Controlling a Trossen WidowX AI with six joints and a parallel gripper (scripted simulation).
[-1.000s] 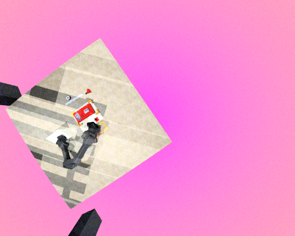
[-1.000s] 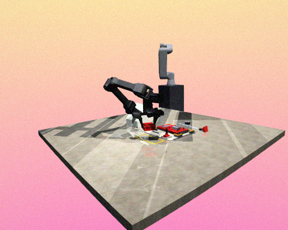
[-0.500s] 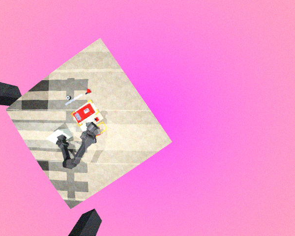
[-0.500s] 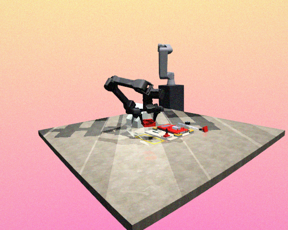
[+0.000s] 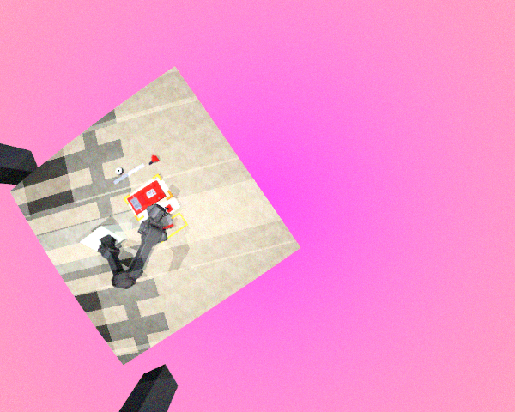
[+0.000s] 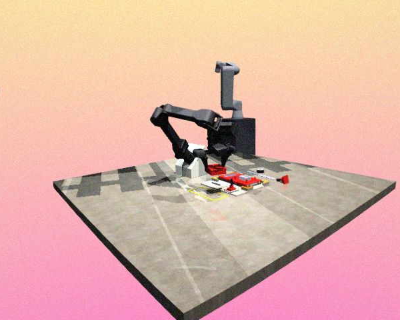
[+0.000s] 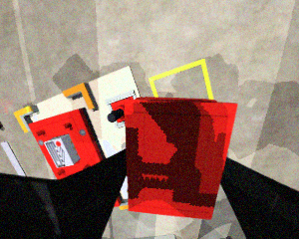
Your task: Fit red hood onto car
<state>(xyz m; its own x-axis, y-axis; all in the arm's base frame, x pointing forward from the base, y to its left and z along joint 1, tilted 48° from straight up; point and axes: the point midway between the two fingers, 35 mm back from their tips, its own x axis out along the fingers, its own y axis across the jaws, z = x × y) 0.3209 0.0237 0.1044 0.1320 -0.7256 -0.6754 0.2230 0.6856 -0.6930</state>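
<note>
Now: the grey engine block 190 mm to the left of my gripper tip, 80 mm below it and 10 mm behind it. Round my gripper tip: red hood 10 mm above; white bar 360 mm to the left, 100 mm below, 90 mm behind; black-and-white wheel 400 mm to the left, 130 mm behind, 100 mm below.
</note>
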